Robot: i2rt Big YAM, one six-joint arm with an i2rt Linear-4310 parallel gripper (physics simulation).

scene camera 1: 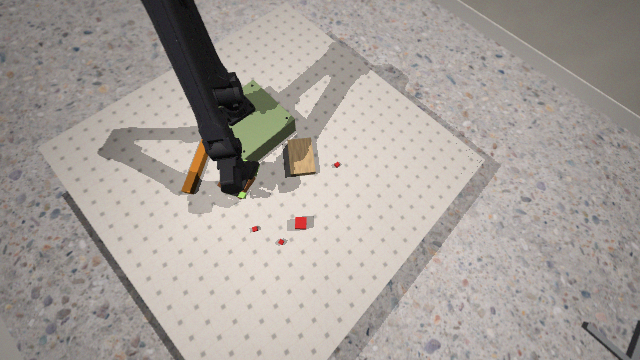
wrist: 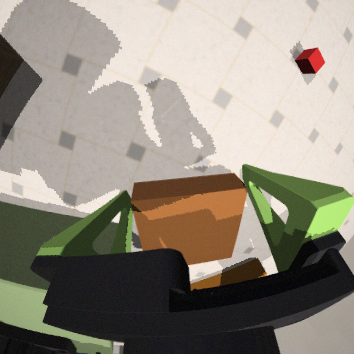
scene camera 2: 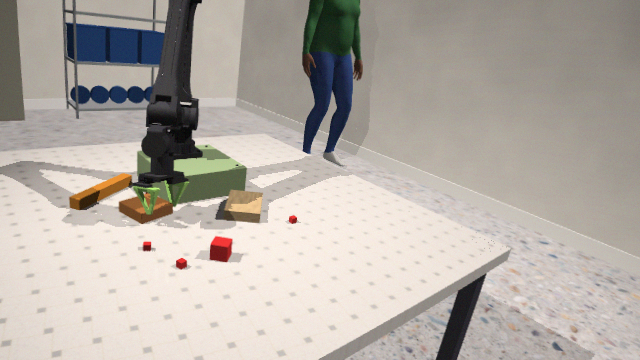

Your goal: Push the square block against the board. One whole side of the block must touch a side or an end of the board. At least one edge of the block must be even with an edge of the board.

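Places are measured from the arm's base along level axes (x ahead, y left, z up), in centimetres.
Pixels of known places: gripper, fingertip midpoint: [scene camera 1: 249, 186] [wrist: 183, 183] [scene camera 2: 161, 210]; arm's base, origin of the base link: [scene camera 1: 237, 111] [wrist: 32, 336] [scene camera 2: 180, 154].
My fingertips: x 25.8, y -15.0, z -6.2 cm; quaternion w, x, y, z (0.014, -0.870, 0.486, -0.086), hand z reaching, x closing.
Observation:
For each thing: its top centre in the pictures, then the offset to it from my fingertips.
- square block, middle of its top: [wrist: 191, 236] [scene camera 2: 146, 202] [scene camera 1: 235, 180] dz +0.5, dx -5.2, dy -2.4 cm
- board, middle of its top: [scene camera 2: 244, 201] [scene camera 1: 301, 155] dz +0.5, dx +2.9, dy +23.2 cm
- orange bar, middle of its top: [scene camera 2: 102, 185] [scene camera 1: 195, 164] dz +0.6, dx -20.3, dy -10.0 cm
- red cube, middle of its top: [scene camera 2: 221, 241] [scene camera 1: 300, 222] dz +1.5, dx +23.3, dy +5.6 cm
The square block [scene camera 1: 249, 185] [scene camera 2: 132, 209] [wrist: 190, 225] is brown-orange and lies flat, partly hidden by the arm in the scene camera 1 view. The board [scene camera 1: 301, 156] [scene camera 2: 243, 204] [wrist: 7, 67] is light wood and lies flat to the block's right in both scene views, with a gap between them. My gripper [scene camera 1: 243, 190] [scene camera 2: 162, 209] [wrist: 183, 183] is open and points down over the block. In the wrist view its green fingertips stand at either side of the block. I cannot tell whether they touch it.
A large green box [scene camera 1: 265, 125] [scene camera 2: 210, 182] [wrist: 35, 240] stands behind the block and board. An orange bar [scene camera 1: 195, 167] [scene camera 2: 101, 191] lies to the block's left. A red cube [scene camera 1: 300, 223] [scene camera 2: 221, 249] and several tiny red cubes lie in front and to the right.

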